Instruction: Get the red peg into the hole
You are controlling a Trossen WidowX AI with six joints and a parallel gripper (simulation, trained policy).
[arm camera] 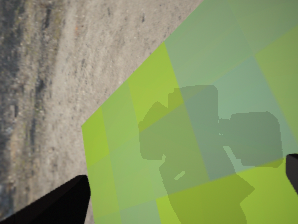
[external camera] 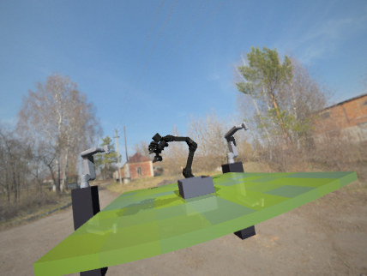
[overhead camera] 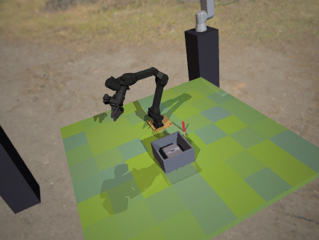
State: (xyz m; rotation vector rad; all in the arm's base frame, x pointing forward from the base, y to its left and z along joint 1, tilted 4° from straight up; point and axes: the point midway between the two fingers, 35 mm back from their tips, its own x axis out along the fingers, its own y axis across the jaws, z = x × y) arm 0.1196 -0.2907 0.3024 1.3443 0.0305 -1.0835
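My gripper tip is 1 cm short of the red peg, 43 cm to the right of it and 24 cm above it. Round my gripper tip: grey box: 19 cm ahead, 25 cm to the left, 26 cm below; then pale grey plate: 19 cm ahead, 25 cm to the left, 24 cm below.
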